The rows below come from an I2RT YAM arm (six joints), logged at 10 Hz.
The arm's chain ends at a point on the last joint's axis. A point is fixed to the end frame.
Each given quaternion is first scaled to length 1.
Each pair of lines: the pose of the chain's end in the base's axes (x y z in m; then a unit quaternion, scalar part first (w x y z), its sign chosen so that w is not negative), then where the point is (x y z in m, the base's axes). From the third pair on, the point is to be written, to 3 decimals.
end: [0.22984 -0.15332 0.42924 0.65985 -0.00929 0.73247 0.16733]
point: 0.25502 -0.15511 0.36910
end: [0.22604 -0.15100 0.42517 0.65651 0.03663 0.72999 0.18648]
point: 0.25019 -0.14840 0.36464
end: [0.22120 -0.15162 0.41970 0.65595 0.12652 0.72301 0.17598]
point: 0.244 -0.146 0.359
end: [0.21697 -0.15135 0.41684 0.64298 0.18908 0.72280 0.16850]
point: 0.238 -0.143 0.356
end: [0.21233 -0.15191 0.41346 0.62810 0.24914 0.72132 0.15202]
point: 0.232 -0.142 0.352
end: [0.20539 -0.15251 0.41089 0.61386 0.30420 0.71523 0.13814]
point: 0.223 -0.141 0.349
